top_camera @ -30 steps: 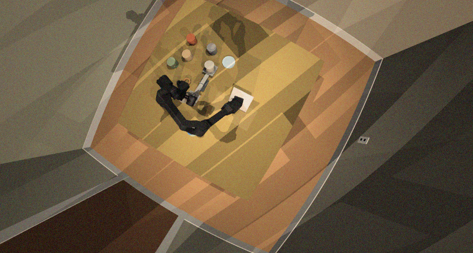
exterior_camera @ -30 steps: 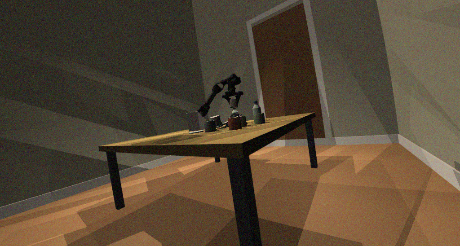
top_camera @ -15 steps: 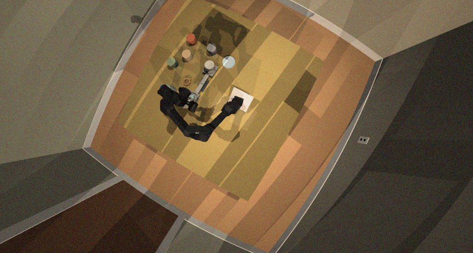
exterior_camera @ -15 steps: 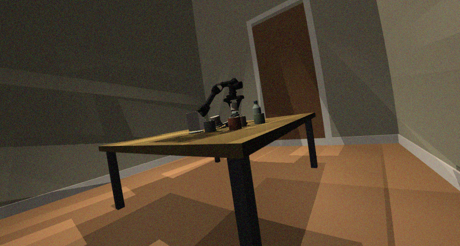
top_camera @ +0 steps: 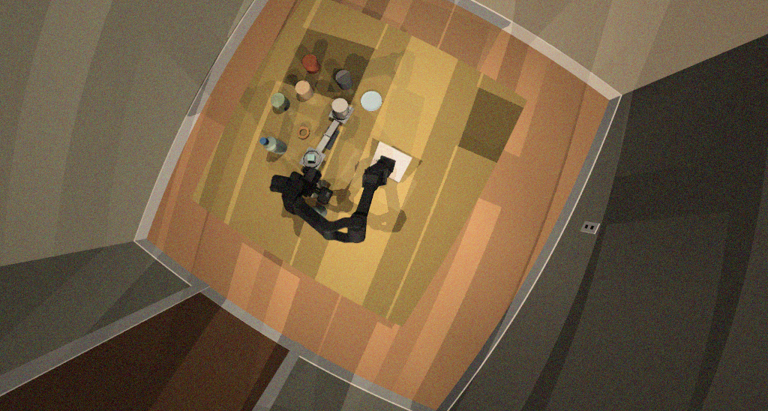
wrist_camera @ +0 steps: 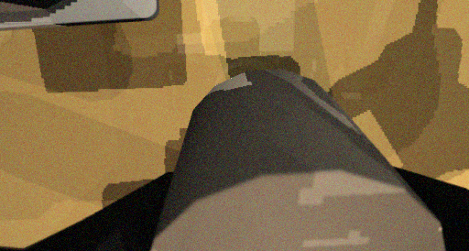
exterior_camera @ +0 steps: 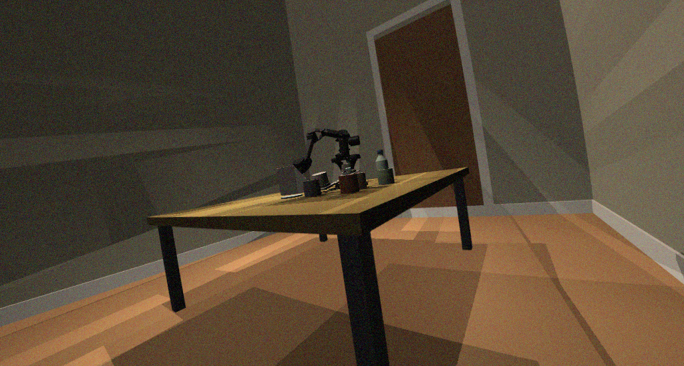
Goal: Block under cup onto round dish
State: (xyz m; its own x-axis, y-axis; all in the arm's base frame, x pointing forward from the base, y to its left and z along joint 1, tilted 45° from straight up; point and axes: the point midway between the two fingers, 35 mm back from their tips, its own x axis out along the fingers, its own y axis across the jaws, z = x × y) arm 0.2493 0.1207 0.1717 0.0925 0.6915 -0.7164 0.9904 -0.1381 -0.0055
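The round light-blue dish lies 7 cm behind my gripper tip, 47 cm to the right of it and 8 cm below it. The rest, counted from my gripper tip: cup: 2 cm to the left, 1 cm above; red cylinder: 26 cm ahead, 54 cm to the right, 4 cm below.
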